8 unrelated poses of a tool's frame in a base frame.
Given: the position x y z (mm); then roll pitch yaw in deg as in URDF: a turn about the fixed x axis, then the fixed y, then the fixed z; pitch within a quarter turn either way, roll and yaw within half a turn.
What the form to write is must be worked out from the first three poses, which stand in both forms.
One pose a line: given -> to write
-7 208 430 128.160 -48.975 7.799 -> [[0.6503 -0.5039 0.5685 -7], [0.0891 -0.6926 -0.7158 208], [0.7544 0.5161 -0.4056 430], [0 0 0 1]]
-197 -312 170 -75.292 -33.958 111.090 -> [[-0.2985 -0.4313 -0.8514 -197], [0.7739 0.4127 -0.4804 -312], [0.5586 -0.8023 0.2106 170], [0 0 0 1]]
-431 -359 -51 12.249 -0.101 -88.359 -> [[0.0286 0.9768 -0.2121 -431], [-0.9996 0.0284 -0.0044 -359], [0.0018 0.2122 0.9772 -51], [0 0 0 1]]
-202 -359 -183 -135.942 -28.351 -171.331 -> [[-0.8700 -0.4348 -0.2325 -202], [-0.1326 0.6607 -0.7389 -359], [0.4749 -0.6120 -0.6324 -183], [0 0 0 1]]
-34 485 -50 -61.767 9.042 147.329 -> [[-0.8313 -0.1388 -0.5382 -34], [0.5331 -0.4730 -0.7015 485], [-0.1572 -0.8701 0.4672 -50], [0 0 0 1]]
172 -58 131 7.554 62.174 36.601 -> [[0.3747 -0.4977 0.7822 172], [0.2783 0.8652 0.4172 -58], [-0.8844 0.0614 0.4627 131], [0 0 0 1]]
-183 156 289 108.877 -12.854 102.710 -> [[-0.2145 0.3619 0.9072 -183], [0.9511 -0.1342 0.2784 156], [0.2225 0.9225 -0.3154 289], [0 0 0 1]]
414 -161 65 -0.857 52.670 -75.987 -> [[0.1468 0.9673 0.2070 414], [-0.5884 0.2537 -0.7678 -161], [-0.7952 -0.0091 0.6063 65], [0 0 0 1]]
